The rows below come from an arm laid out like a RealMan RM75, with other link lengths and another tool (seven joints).
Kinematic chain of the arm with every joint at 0, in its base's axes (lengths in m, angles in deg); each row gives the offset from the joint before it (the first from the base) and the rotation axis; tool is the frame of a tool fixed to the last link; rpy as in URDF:
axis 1: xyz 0 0 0.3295 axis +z
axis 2: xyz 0 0 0 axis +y
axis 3: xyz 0 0 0.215 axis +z
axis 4: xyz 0 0 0 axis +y
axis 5: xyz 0 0 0.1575 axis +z
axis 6: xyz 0 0 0 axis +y
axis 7: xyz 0 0 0.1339 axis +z
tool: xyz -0.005 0.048 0.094 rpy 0 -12.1 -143.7
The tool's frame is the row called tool.
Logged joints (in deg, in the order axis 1, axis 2, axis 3, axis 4, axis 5, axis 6, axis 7), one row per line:
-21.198 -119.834 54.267 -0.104 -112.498 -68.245 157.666
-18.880 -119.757 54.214 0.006 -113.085 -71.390 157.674
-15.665 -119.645 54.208 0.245 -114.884 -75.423 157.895
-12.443 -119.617 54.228 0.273 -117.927 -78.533 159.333
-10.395 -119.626 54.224 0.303 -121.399 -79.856 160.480
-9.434 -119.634 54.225 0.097 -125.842 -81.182 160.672
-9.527 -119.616 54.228 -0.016 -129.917 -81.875 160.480
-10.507 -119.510 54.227 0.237 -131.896 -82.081 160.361
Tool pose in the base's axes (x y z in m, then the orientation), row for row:
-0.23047 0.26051 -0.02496 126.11 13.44 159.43
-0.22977 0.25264 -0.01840 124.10 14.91 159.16
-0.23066 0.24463 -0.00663 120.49 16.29 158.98
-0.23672 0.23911 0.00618 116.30 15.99 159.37
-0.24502 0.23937 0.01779 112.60 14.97 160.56
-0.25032 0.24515 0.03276 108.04 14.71 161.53
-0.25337 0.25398 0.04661 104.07 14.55 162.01
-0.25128 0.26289 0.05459 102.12 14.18 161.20
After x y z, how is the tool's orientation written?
As angles about the fixed x, y, z axes (roll, pitch, yaw), in degrees.
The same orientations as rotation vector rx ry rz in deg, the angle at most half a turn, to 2 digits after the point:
17.12 142.34 68.56
15.82 139.97 70.01
13.96 136.62 73.36
12.49 133.95 78.54
10.90 132.19 83.93
8.76 129.10 89.65
7.28 126.07 94.34
7.95 124.22 96.22

